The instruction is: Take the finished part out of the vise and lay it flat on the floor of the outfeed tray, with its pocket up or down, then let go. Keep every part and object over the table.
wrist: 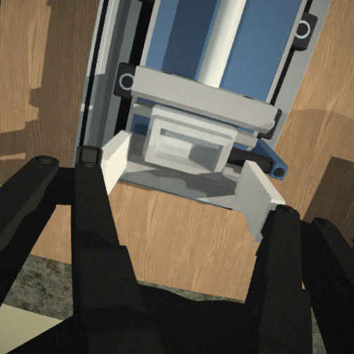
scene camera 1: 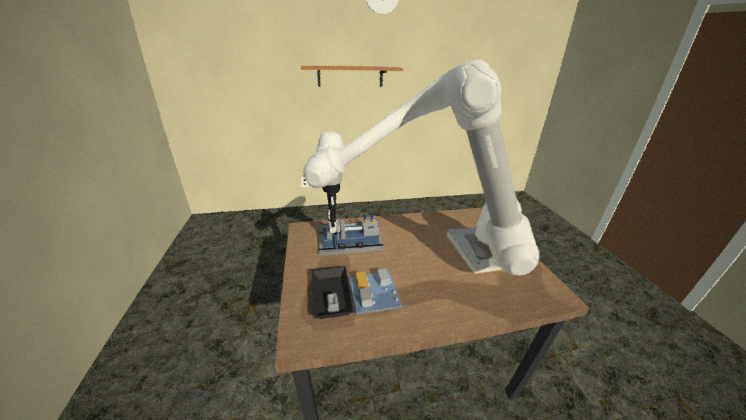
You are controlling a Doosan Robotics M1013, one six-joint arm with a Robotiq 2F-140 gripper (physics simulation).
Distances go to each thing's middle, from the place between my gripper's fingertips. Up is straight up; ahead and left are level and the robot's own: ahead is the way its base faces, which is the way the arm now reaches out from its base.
Scene:
I see the vise (wrist: 259, 41) 8 cm behind my hand, 6 cm below it and 1 cm to the right of it.

